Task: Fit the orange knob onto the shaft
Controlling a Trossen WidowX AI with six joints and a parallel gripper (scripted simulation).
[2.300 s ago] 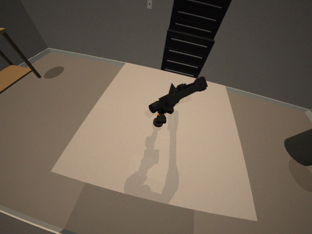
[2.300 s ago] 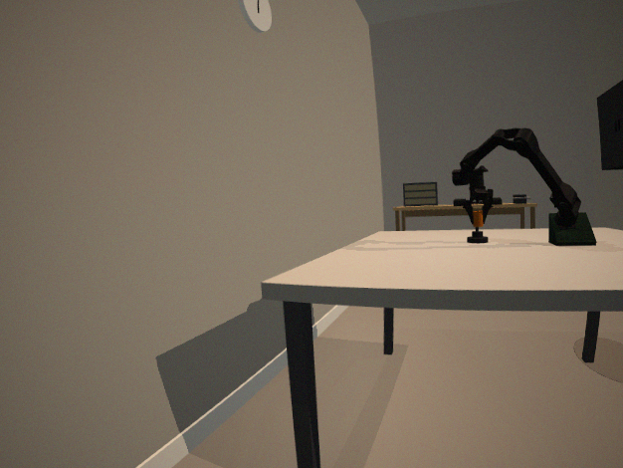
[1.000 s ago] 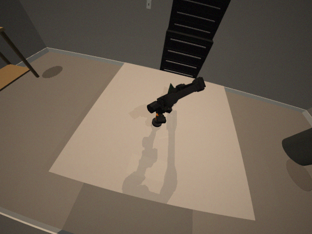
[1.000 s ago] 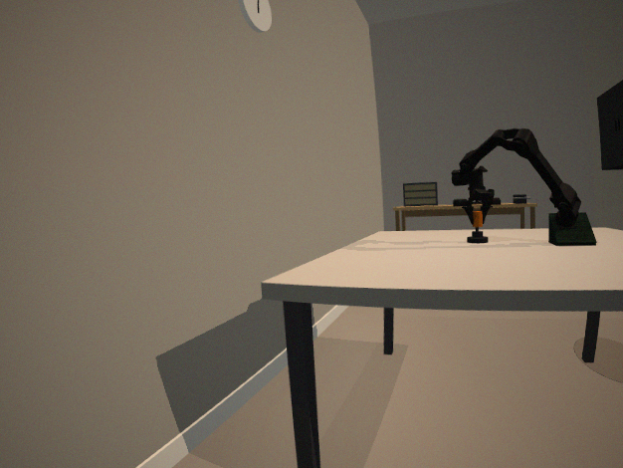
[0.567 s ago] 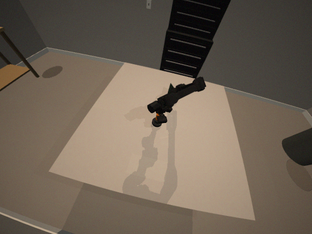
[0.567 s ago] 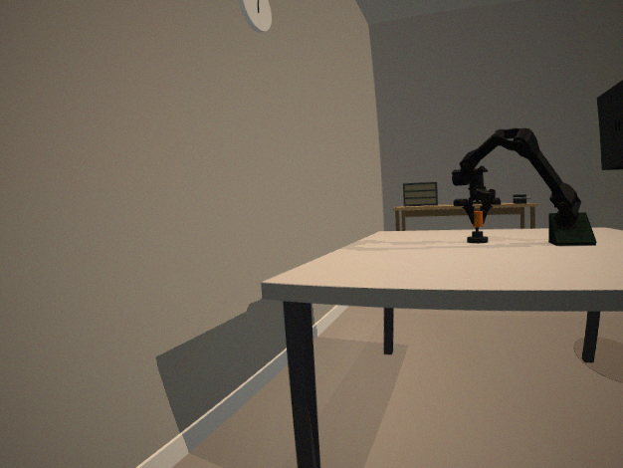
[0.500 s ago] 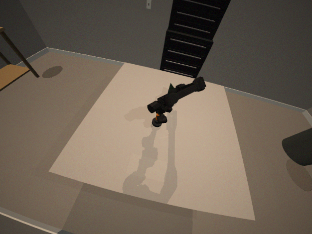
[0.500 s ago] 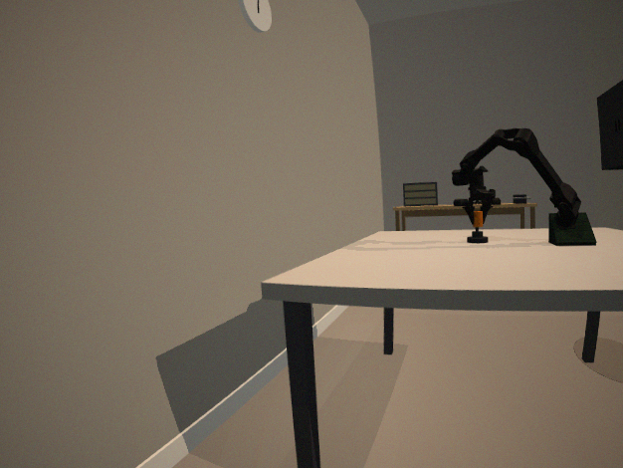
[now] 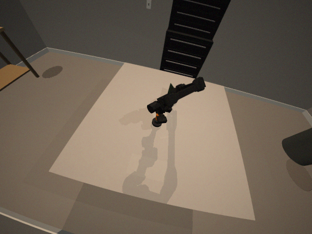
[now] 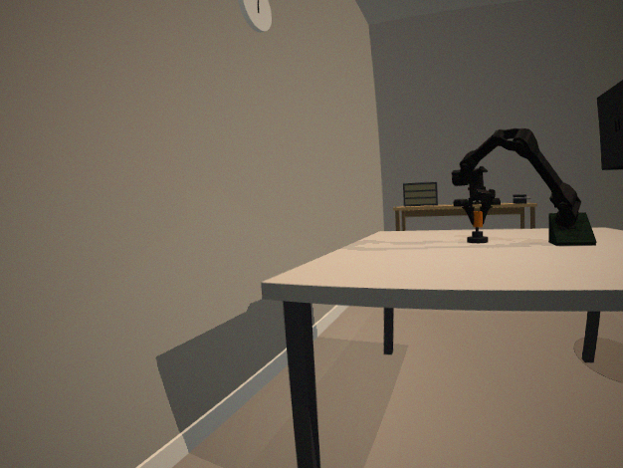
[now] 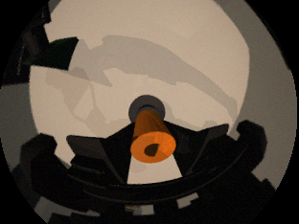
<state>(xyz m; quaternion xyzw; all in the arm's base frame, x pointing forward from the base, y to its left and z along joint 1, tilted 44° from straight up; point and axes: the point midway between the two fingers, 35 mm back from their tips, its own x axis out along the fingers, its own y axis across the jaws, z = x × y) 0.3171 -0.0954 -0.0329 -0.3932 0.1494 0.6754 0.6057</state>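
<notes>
The orange knob lies 20 mm above my gripper tip. From my gripper tip the other things lie so: dark round pedestal 40 mm below.
</notes>
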